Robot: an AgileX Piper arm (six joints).
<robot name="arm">
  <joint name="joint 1" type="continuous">
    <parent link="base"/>
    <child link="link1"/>
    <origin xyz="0 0 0.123" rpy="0 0 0"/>
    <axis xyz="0 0 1"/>
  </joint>
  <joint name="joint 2" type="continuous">
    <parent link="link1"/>
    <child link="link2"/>
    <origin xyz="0 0 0" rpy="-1.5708 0 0"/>
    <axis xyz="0 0 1"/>
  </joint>
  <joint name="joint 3" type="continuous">
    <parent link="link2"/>
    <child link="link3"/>
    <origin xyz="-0.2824 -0.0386 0" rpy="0 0 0"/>
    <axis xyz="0 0 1"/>
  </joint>
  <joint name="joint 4" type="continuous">
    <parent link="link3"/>
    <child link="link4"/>
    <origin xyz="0.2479 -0.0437 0" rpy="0.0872 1.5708 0"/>
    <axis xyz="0 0 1"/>
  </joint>
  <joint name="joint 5" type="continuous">
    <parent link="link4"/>
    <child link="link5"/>
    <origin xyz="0 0 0" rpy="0 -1.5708 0"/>
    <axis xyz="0 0 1"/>
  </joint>
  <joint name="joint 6" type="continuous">
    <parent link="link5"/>
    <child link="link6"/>
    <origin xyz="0.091 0 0" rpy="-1.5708 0 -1.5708"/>
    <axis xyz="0 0 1"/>
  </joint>
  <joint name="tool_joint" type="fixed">
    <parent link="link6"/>
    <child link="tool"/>
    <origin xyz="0 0 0" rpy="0 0 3.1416"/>
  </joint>
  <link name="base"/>
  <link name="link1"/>
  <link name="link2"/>
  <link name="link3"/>
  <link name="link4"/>
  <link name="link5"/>
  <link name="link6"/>
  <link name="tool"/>
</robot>
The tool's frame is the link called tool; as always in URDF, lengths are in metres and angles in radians. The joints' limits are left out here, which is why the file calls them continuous.
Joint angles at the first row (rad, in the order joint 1, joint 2, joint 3, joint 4, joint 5, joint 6):
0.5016 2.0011 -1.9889 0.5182 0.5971 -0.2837
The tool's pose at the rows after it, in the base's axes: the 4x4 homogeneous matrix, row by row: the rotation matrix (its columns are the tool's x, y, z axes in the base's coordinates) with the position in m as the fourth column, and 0 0 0 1 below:
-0.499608 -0.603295 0.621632 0.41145; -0.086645 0.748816 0.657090 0.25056; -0.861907 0.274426 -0.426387 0.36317; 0 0 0 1
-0.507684 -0.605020 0.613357 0.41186; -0.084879 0.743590 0.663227 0.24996; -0.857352 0.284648 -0.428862 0.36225; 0 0 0 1
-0.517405 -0.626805 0.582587 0.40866; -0.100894 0.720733 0.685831 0.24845; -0.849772 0.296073 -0.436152 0.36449; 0 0 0 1
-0.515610 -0.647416 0.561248 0.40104; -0.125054 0.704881 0.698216 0.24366; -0.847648 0.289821 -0.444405 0.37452; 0 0 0 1
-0.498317 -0.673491 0.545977 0.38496; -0.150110 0.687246 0.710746 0.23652; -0.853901 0.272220 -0.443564 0.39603; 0 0 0 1
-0.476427 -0.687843 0.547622 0.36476; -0.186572 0.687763 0.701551 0.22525; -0.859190 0.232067 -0.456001 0.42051; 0 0 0 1
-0.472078 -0.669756 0.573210 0.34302; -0.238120 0.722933 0.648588 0.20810; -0.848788 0.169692 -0.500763 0.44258; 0 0 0 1
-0.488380 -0.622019 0.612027 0.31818; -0.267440 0.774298 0.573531 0.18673; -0.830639 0.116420 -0.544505 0.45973; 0 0 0 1
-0.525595 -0.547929 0.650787 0.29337; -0.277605 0.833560 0.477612 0.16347; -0.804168 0.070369 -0.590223 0.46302; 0 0 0 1
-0.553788 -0.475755 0.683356 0.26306; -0.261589 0.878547 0.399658 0.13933; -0.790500 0.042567 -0.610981 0.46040; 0 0 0 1
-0.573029 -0.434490 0.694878 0.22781; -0.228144 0.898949 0.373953 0.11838; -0.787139 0.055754 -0.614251 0.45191; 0 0 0 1
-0.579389 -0.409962 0.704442 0.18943; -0.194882 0.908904 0.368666 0.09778; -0.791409 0.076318 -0.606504 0.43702; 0 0 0 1
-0.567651 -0.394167 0.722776 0.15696; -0.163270 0.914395 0.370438 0.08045; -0.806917 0.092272 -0.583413 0.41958; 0 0 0 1
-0.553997 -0.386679 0.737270 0.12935; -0.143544 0.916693 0.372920 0.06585; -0.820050 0.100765 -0.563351 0.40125; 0 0 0 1
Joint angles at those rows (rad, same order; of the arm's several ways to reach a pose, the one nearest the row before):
0.4932 2.0069 -1.9892 0.5305 0.5971 -0.2837
0.4893 2.0086 -1.9892 0.5490 0.6057 -0.2937
0.4820 2.0014 -1.9892 0.5964 0.6450 -0.3366
0.4753 1.9743 -1.9892 0.6057 0.6936 -0.3550
0.4736 1.9186 -1.9892 0.5961 0.7520 -0.3584
0.4736 1.8485 -1.9892 0.5388 0.8183 -0.3326
0.4736 1.7718 -1.9892 0.4136 0.9038 -0.2615
0.4736 1.6770 -1.9529 0.2829 0.9760 -0.1772
0.4736 1.5660 -1.8489 0.1517 1.0127 -0.0882
0.4736 1.4291 -1.6980 0.0518 1.0147 -0.0075
0.4736 1.2778 -1.5261 0.0189 0.9972 0.0481
0.4736 1.1114 -1.3410 0.0083 0.9685 0.0863
0.4736 0.9606 -1.1779 0.0000 0.9274 0.1139
0.4737 0.8266 -1.0418 -0.0057 0.9008 0.1288

